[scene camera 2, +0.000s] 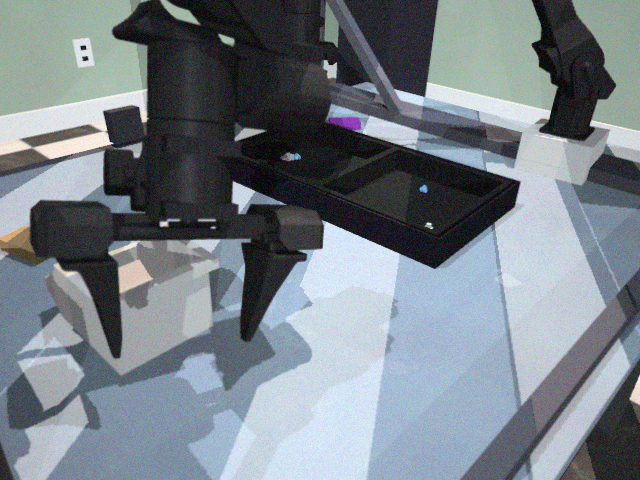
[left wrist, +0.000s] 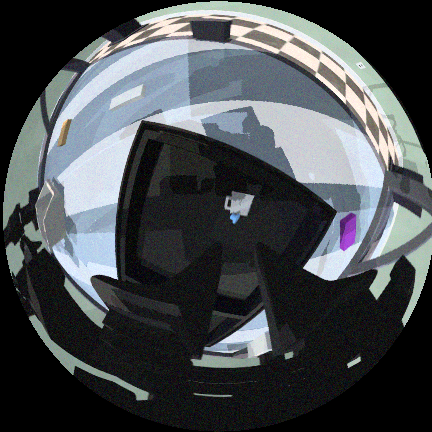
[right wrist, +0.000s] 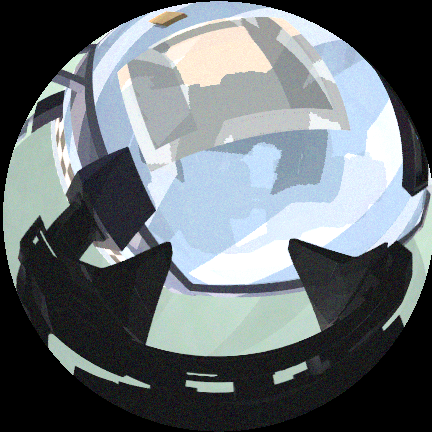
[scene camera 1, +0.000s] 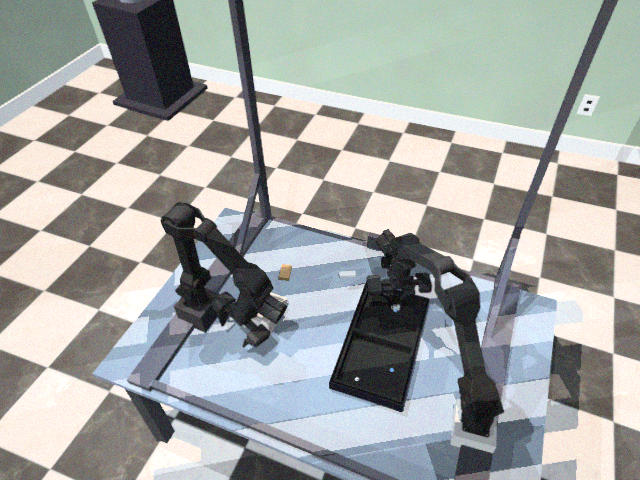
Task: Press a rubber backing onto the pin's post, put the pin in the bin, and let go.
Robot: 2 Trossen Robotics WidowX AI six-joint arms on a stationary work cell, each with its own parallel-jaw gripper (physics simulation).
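Frame: origin at the left arm's base, x ahead, y left, z up, level; metres.
Seen in the pictures: left gripper, between the fingertips: (left wrist: 238, 247) (scene camera 1: 396, 300); right gripper, between the fingertips: (scene camera 2: 184, 348) (right wrist: 232, 247) (scene camera 1: 233, 336); left arm's base, origin of its link: (scene camera 2: 566, 131) (left wrist: 271, 352) (scene camera 1: 475, 421); right arm's base, origin of its link: (right wrist: 84, 218) (scene camera 1: 196, 300).
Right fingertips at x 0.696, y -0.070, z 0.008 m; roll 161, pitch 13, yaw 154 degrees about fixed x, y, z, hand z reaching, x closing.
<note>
Pixels of each thing's top centre, then the offset from my right fingertips to it. "spot": a spot on its surface instead.
- grey-white pin, centre of its top: (left wrist: 239, 205) (scene camera 2: 289, 151) (scene camera 1: 396, 305) dx -0.441, dy -0.267, dz -0.052 m
- black tray, a spot on its surface: (scene camera 2: 449, 242) (scene camera 1: 337, 387) spot: dx -0.330, dy +0.056, dz -0.043 m
- small blue piece, centre of its top: (left wrist: 234, 219) (scene camera 2: 296, 152) dx -0.442, dy -0.252, dz -0.051 m
- blue backing, centre of its top: (scene camera 2: 423, 185) (scene camera 1: 391, 368) dx -0.466, dy -0.045, dz -0.052 m
- small white piece, centre of its top: (scene camera 2: 428, 223) (scene camera 1: 356, 378) dx -0.375, dy +0.009, dz -0.055 m
- pale bin, a spot on its surface: (right wrist: 280, 122) spot: dx -0.052, dy -0.066, dz +0.009 m
- orange block, centre of its top: (scene camera 2: 29, 238) (left wrist: 61, 132) (scene camera 1: 285, 271) dx -0.052, dy -0.315, dz -0.052 m
- white block, centre of its top: (left wrist: 124, 96) (scene camera 1: 347, 273) dx -0.260, dy -0.361, dz -0.056 m
- purple block, centre of its top: (left wrist: 350, 233) (scene camera 2: 344, 120) dx -0.630, dy -0.291, dz -0.053 m
- divider, centre of its top: (left wrist: 184, 304) (scene camera 2: 359, 164) (scene camera 1: 382, 337) dx -0.423, dy -0.125, dz -0.029 m
The grey-white pin (scene camera 1: 395, 306) (scene camera 2: 287, 156) (left wrist: 242, 204) lies in the far compartment of the black tray (scene camera 1: 336, 384) (scene camera 2: 449, 242), with a small blue piece (scene camera 2: 297, 156) (left wrist: 234, 218) at its edge. In the other compartment lie a blue backing (scene camera 1: 391, 369) (scene camera 2: 423, 189) and a small white piece (scene camera 1: 356, 379) (scene camera 2: 428, 225). My left gripper (left wrist: 238, 247) is over the pin's compartment, fingers slightly apart and empty. My right gripper (scene camera 2: 181, 347) (right wrist: 232, 247) is wide open and empty, beside the pale bin (scene camera 2: 170, 320) (left wrist: 52, 212) (right wrist: 280, 122). The right arm hides the left gripper in scene camera 2.
An orange block (scene camera 1: 284, 272) (scene camera 2: 20, 242) (left wrist: 64, 132) (right wrist: 168, 19) and a white block (scene camera 1: 347, 273) (left wrist: 127, 97) lie towards the table's far side. A purple block (scene camera 2: 345, 123) (left wrist: 348, 231) lies beyond the tray. A divider (scene camera 1: 382, 342) splits the tray.
</note>
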